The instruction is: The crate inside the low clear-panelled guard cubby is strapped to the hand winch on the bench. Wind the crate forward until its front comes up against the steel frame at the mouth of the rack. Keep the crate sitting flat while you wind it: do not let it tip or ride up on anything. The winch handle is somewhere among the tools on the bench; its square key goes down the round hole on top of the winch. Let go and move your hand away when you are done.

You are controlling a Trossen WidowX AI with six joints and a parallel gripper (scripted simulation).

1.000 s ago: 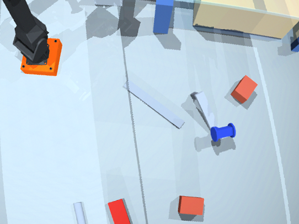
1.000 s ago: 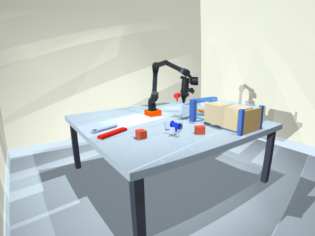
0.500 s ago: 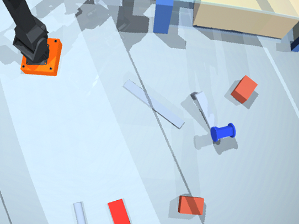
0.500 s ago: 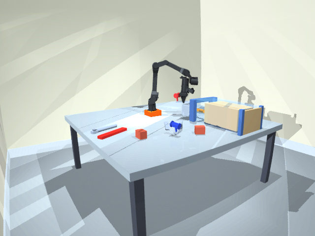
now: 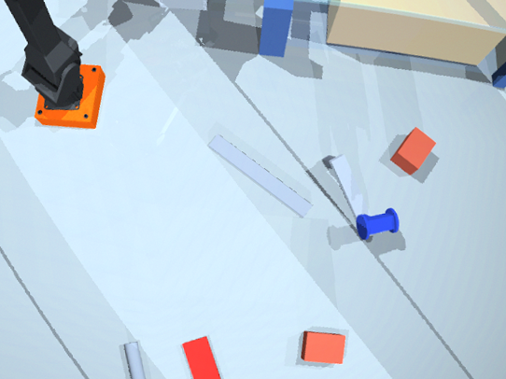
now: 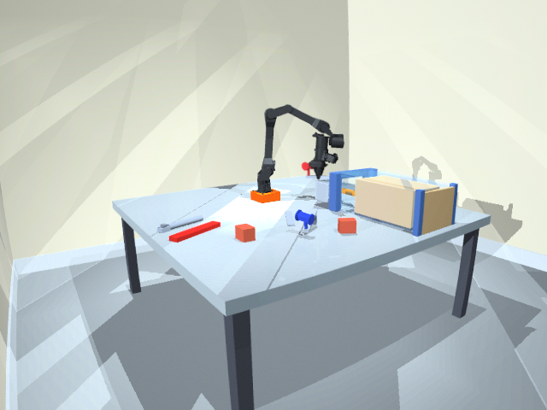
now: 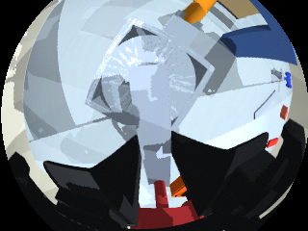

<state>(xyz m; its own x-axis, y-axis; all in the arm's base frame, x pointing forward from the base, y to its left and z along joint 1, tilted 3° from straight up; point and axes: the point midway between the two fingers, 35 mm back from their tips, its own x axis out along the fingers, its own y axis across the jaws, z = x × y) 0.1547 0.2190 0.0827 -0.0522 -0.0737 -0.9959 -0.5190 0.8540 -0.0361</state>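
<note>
The red knob lies 50 mm behind my gripper tip, 50 mm above it and 30 mm to the right of it. The rest, counted from my gripper tip: round winch 60 mm below, 30 mm ahead, 20 mm to the left; grey crank handle 20 mm above, 10 mm to the right, 10 mm behind; blue steel frame 200 mm ahead, 10 mm to the left, 10 mm above.
</note>
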